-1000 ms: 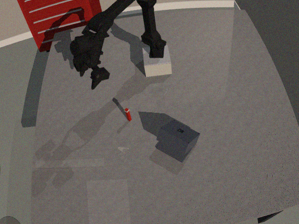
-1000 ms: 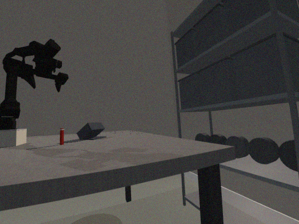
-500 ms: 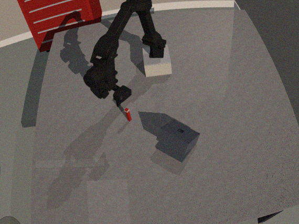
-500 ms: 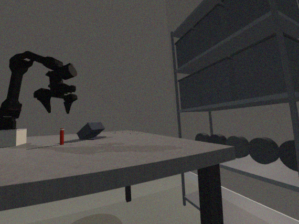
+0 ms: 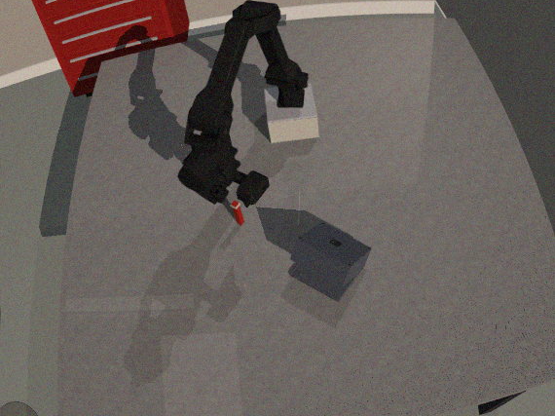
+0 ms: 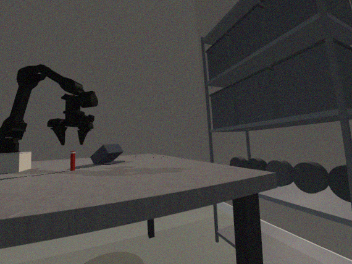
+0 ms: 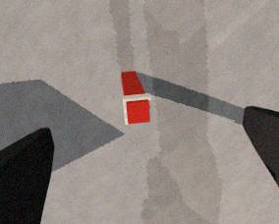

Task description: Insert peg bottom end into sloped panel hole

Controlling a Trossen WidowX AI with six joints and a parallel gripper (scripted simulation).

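My gripper tip is 50 mm above the red square peg. Round my gripper tip: sloped panel: 100 mm ahead, 220 mm to the left, 60 mm below.
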